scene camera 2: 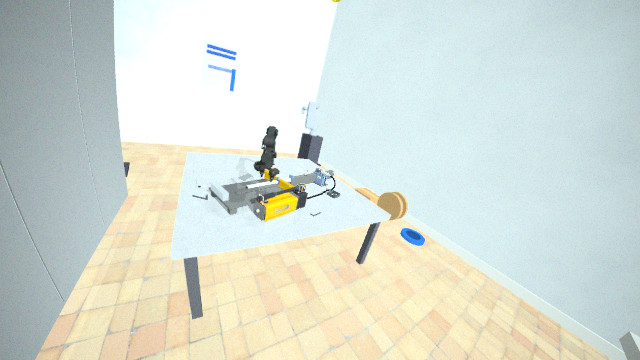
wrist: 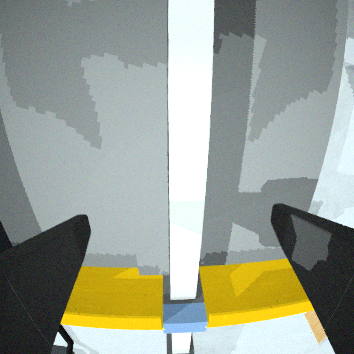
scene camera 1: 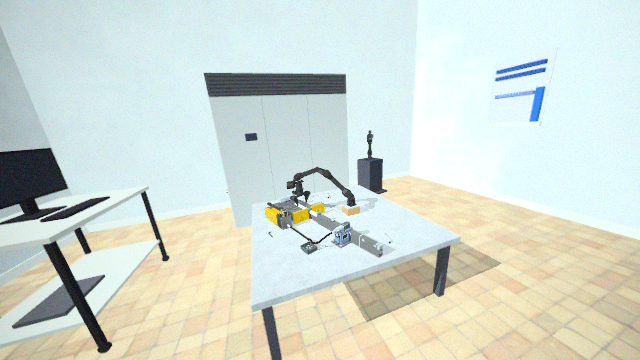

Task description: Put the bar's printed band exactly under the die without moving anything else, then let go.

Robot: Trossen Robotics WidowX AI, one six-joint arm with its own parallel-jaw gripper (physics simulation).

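Seen in the pictures: gripper, fingertip midpoint: [scene camera 2: 266, 179] [wrist: 180, 219] [scene camera 1: 302, 204]; arm's base, origin of the base link: [scene camera 1: 351, 204].
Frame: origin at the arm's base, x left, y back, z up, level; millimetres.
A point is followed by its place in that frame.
Note:
The white bar [scene camera 2: 262, 185] @[x -265, y -377, z -7 mm] [wrist: 187, 150] @[x -264, y -366, z 2 mm] lies lengthwise over the grey machine bed [wrist: 125, 175] @[x -236, y -400, z -18 mm] and passes through a blue guide [wrist: 185, 315] @[x -140, y -347, z 19 mm] between yellow plates. My gripper [scene camera 1: 301, 200] @[x -238, y -367, z 25 mm] [scene camera 2: 267, 175] @[x -238, y -367, z 25 mm] [wrist: 180, 219] @[x -238, y -367, z 25 mm] is open and empty above the bar, with one finger on each side of it in the wrist view. The blue press [scene camera 1: 343, 236] @[x 341, y -346, z -12 mm] [scene camera 2: 320, 177] @[x 286, y -352, z -5 mm] stands over the grey rail [scene camera 1: 367, 241] @[x 484, y -275, z -1 mm], towards the rail's far end from the machine bed. The die inside the press is too small to make out. No printed band can be made out on the bar.
Yellow plates [scene camera 1: 300, 216] @[x -118, y -443, z -21 mm] [wrist: 120, 295] @[x -125, y -400, z -5 mm] cross beside the guide. A yellow housing [scene camera 2: 281, 206] @[x -291, y -646, z -6 mm] flanks the bed. A small dark box [scene camera 1: 309, 247] @[x 242, y -548, z -67 mm] [scene camera 2: 333, 194] @[x 270, y -545, z -70 mm] sits by a black cable. A wooden block [scene camera 1: 351, 210] @[x 49, y -43, z -24 mm] is by the arm's base. A small bent key [scene camera 1: 270, 233] @[x -67, y -716, z -62 mm] [scene camera 2: 315, 214] @[x -89, y -720, z -62 mm] lies on the table.

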